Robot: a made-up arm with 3 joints. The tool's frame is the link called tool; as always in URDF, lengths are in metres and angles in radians.
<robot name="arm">
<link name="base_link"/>
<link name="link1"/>
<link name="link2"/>
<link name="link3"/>
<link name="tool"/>
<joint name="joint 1" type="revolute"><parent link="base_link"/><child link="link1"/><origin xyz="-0.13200 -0.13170 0.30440" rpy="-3.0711 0.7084 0.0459"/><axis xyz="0 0 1"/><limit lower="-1.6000" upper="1.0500" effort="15" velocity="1.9"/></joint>
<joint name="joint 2" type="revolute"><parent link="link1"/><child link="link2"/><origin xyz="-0.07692 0.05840 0.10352" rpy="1.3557 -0.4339 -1.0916"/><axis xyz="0 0 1"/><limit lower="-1.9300" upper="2.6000" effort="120" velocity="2.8"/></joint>
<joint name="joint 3" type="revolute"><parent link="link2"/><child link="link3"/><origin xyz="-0.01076 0.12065 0.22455" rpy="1.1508 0.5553 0.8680"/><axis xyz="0 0 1"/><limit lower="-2.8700" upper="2.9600" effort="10" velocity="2.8"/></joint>
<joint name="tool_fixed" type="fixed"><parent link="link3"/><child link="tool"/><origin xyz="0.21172 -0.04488 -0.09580" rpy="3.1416 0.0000 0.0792"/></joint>
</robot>
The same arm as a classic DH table. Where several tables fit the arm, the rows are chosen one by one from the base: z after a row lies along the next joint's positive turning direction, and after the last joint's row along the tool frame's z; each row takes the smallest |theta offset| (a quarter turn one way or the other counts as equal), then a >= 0, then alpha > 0; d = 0 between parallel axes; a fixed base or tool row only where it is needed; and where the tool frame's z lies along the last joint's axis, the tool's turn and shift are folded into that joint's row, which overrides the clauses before.
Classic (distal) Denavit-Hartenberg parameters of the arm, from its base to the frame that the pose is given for. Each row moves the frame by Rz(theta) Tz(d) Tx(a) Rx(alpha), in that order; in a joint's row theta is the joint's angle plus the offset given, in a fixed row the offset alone. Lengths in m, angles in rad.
base (fixed): theta offset 1.5086  d 0.4478  a -0.1397  alpha -2.4302
joint 1: theta offset 0.3056  d 0.2831  a -0.0831  alpha 1.3759
joint 2: theta offset 1.5421  d 0.2984  a 0.1026  alpha 1.217
joint 3: theta offset -0.8057  d 0  a 0.2164  alpha 3.1416
tool (fixed): theta offset -0.2881  d 0.1644  a 0  alpha 0
Joint limits (rad, base to tool): -1.6..1.05 -1.93..2.6 -2.87..2.96

